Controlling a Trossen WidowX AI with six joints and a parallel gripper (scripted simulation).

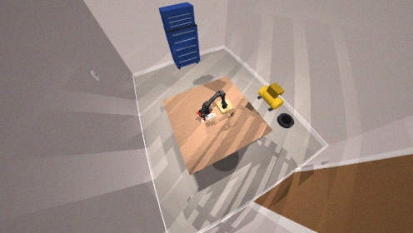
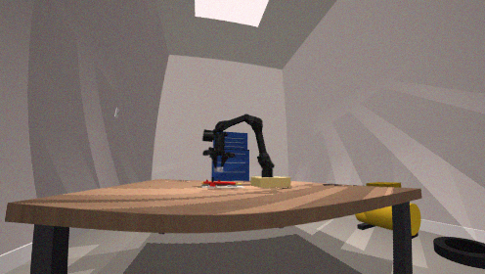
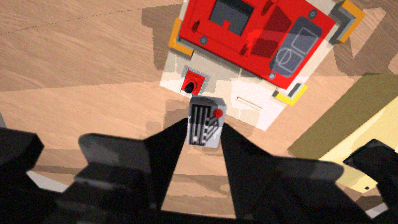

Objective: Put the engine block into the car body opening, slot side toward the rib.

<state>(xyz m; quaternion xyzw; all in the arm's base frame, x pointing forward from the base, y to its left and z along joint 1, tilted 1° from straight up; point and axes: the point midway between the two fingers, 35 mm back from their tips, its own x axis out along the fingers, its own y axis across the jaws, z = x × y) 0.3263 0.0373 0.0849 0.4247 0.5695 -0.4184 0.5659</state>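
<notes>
Now: gripper tip 11 cm to the left of the grey base plate, 10 cm above it and 3 cm past it. Also, from my gripper tip: grey engine block (1 cm below).
</notes>
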